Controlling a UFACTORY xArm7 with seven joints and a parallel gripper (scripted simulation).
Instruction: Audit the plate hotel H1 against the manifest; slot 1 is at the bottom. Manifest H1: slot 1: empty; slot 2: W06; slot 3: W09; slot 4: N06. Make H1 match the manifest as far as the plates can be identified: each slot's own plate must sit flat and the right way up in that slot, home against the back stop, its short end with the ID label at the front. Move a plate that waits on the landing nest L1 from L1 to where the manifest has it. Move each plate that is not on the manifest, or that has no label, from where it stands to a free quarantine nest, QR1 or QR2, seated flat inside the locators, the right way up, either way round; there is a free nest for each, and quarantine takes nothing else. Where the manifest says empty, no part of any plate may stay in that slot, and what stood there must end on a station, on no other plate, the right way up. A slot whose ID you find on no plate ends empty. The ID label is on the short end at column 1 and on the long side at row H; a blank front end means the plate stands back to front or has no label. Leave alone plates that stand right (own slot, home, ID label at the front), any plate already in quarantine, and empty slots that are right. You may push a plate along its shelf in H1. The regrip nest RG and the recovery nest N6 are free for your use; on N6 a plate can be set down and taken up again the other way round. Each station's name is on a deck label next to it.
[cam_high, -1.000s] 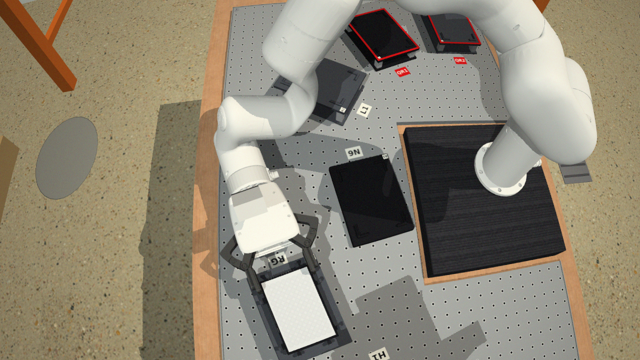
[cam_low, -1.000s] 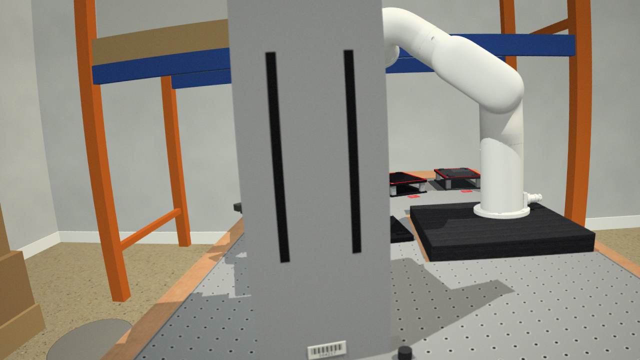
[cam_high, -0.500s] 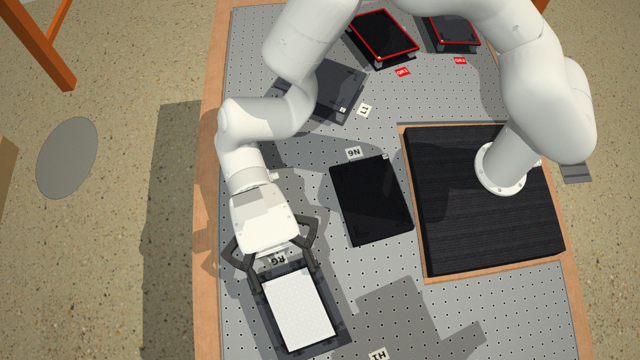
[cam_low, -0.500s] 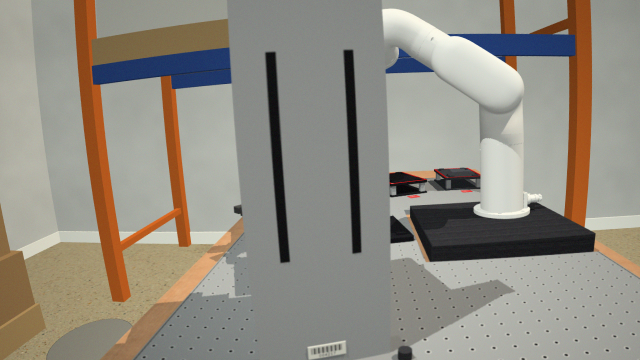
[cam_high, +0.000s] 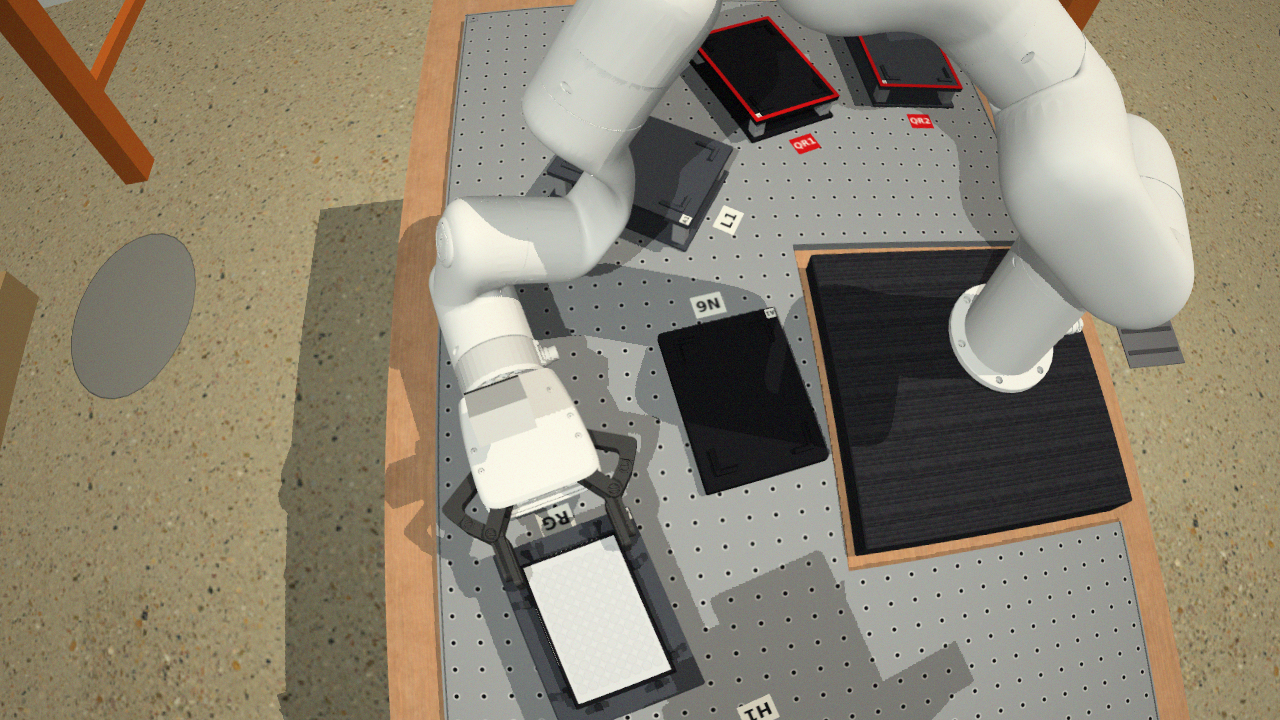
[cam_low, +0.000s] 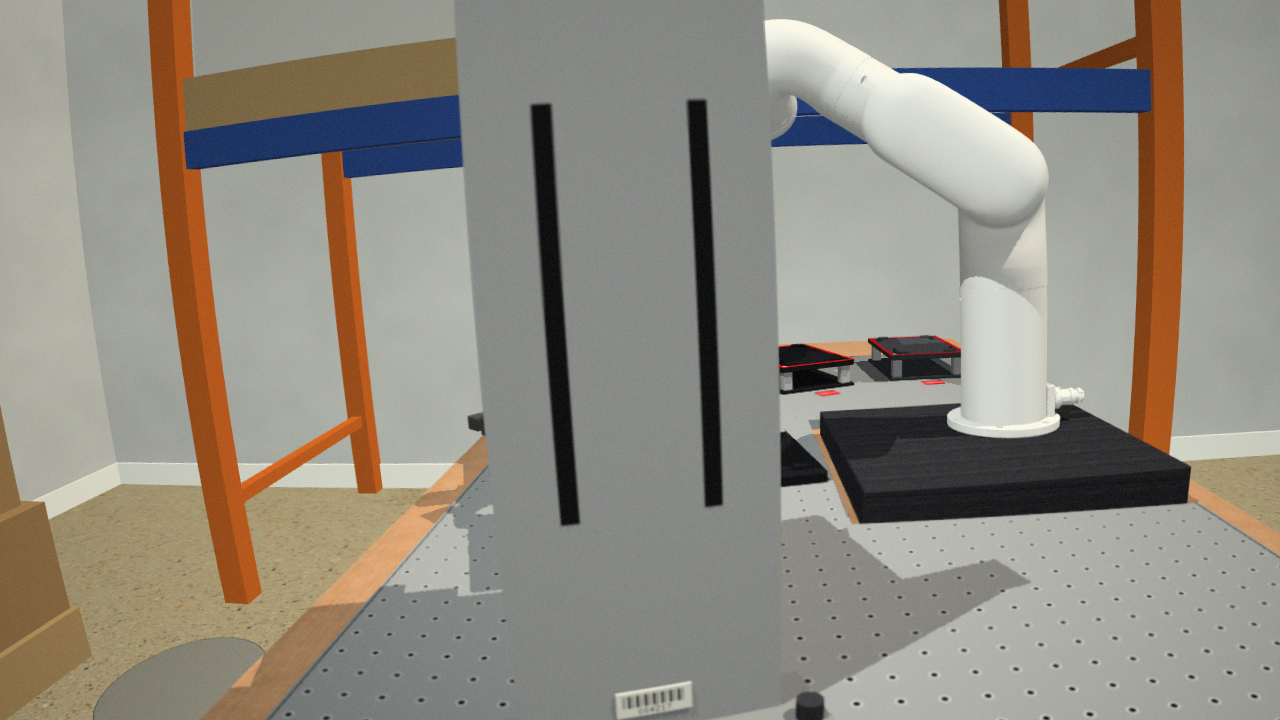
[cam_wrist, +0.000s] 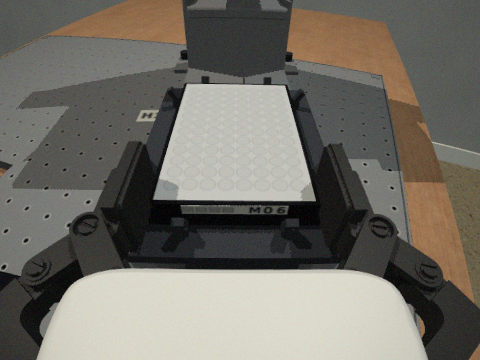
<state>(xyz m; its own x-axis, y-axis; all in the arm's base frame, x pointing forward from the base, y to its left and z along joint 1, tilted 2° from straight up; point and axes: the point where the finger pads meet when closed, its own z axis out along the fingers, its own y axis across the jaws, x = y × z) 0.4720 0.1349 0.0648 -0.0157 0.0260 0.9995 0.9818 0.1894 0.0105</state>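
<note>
My hand is 50 mm to the right of the white well plate, 20 mm above it and 10 mm past it. The rest, counted from my hand: recovery nest N6 (180 mm behind, 130 mm to the right, 80 mm below); then H1 deck label (160 mm to the left, 130 mm behind, 80 mm below); then regrip nest RG (50 mm to the left, 30 mm below, 10 mm behind).
</note>
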